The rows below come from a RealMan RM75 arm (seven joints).
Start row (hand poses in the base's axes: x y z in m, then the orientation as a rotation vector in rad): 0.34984, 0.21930, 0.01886, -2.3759, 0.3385, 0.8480
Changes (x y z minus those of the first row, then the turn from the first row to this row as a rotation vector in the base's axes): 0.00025, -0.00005, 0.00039, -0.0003, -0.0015, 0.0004; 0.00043, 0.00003, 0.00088, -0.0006, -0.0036, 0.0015; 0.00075, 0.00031, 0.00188, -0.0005, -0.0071, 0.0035; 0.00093, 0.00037, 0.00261, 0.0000, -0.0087, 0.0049; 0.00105, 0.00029, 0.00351, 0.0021, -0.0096, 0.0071; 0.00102, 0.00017, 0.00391, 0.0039, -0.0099, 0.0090; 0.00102, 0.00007, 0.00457, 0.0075, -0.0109, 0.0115; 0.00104, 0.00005, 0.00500, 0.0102, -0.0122, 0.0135; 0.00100, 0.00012, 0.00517, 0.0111, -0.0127, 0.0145; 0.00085, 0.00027, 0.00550, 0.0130, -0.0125, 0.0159; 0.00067, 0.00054, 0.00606, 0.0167, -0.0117, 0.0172; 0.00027, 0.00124, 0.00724, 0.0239, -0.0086, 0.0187; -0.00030, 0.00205, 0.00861, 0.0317, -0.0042, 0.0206; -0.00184, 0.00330, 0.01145, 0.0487, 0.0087, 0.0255; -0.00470, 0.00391, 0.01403, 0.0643, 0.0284, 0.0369; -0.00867, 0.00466, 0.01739, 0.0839, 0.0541, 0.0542; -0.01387, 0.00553, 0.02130, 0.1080, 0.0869, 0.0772; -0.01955, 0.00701, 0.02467, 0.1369, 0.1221, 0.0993; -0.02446, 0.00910, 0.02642, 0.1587, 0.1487, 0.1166; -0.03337, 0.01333, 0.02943, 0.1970, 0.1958, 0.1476; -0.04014, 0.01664, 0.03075, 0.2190, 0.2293, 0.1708
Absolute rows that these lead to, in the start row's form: 0.35009, 0.21925, 0.01925, -2.3768, 0.3376, 0.8464; 0.35027, 0.21933, 0.01974, -2.3782, 0.3356, 0.8443; 0.35059, 0.21961, 0.02074, -2.3801, 0.3318, 0.8410; 0.35077, 0.21967, 0.02147, -2.3807, 0.3293, 0.8397; 0.35089, 0.21959, 0.02237, -2.3798, 0.3253, 0.8395; 0.35086, 0.21947, 0.02277, -2.3789, 0.3221, 0.8400; 0.35086, 0.21937, 0.02343, -2.3768, 0.3170, 0.8399; 0.35088, 0.21935, 0.02386, -2.3755, 0.3129, 0.8391; 0.35084, 0.21942, 0.02403, -2.3752, 0.3110, 0.8390; 0.35069, 0.21957, 0.02436, -2.3738, 0.3086, 0.8398; 0.35051, 0.21984, 0.02492, -2.3706, 0.3056, 0.8413; 0.35011, 0.22054, 0.02610, -2.3634, 0.3015, 0.8456; 0.34954, 0.22135, 0.02747, -2.3553, 0.2972, 0.8516; 0.34800, 0.22260, 0.03031, -2.3367, 0.2884, 0.8688; 0.34514, 0.22321, 0.03289, -2.3190, 0.2754, 0.8971; 0.34117, 0.22396, 0.03625, -2.2970, 0.2560, 0.9346; 0.33597, 0.22483, 0.04016, -2.2692, 0.2306, 0.9825; 0.33029, 0.22631, 0.04353, -2.2347, 0.2050, 1.0316; 0.32538, 0.22840, 0.04528, -2.2082, 0.1849, 1.0685; 0.31647, 0.23263, 0.04829, -2.1603, 0.1492, 1.1327; 0.30970, 0.23594, 0.04961, -2.1304, 0.1249, 1.1787
